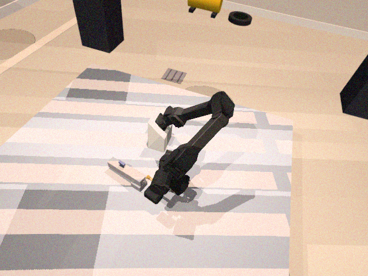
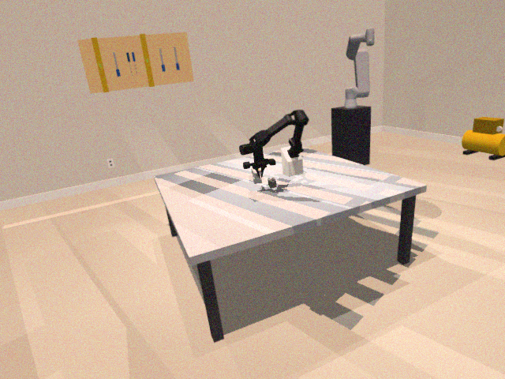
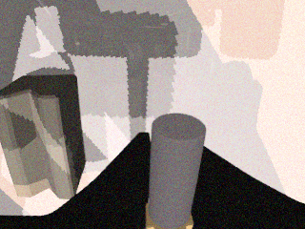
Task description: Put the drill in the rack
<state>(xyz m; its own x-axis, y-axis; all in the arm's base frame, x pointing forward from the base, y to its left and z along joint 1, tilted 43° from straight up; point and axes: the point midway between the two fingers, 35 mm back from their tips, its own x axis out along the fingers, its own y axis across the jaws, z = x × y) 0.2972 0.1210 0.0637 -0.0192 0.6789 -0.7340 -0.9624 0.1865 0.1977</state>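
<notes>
Now: gripper tip 4 cm to the left of the drill, 3 cm below it and 1 cm past it. Round my gripper tip: pale grey fixture block 18 cm to the right, 4 cm behind, 3 cm below; then small blue key 21 cm to the right, 5 cm behind, 2 cm below; then dark grey block 7 cm behind, 5 cm below, 1 cm to the right.
</notes>
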